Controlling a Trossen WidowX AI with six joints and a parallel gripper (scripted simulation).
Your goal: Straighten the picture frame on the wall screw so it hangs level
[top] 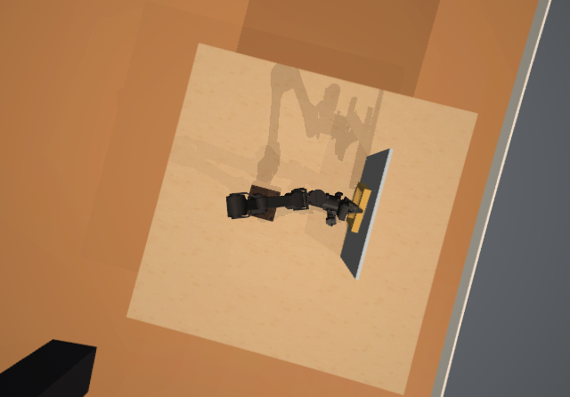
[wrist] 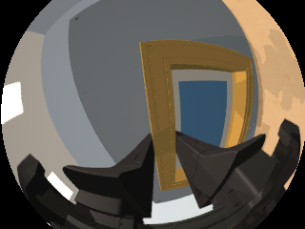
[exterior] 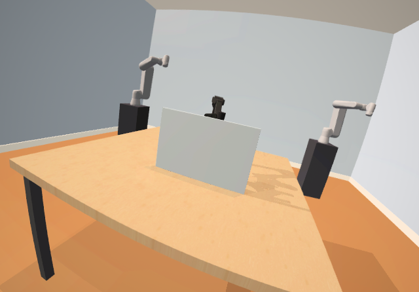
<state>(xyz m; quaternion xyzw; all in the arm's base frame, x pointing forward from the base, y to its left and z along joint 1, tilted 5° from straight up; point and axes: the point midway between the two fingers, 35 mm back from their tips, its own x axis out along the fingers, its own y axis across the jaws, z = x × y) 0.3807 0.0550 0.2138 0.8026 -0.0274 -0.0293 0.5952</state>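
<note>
The picture frame lies 1 cm to the left of my gripper tip and 5 cm below it. Round my gripper tip: grey wall panel: 1 cm ahead, 7 cm below.
</note>
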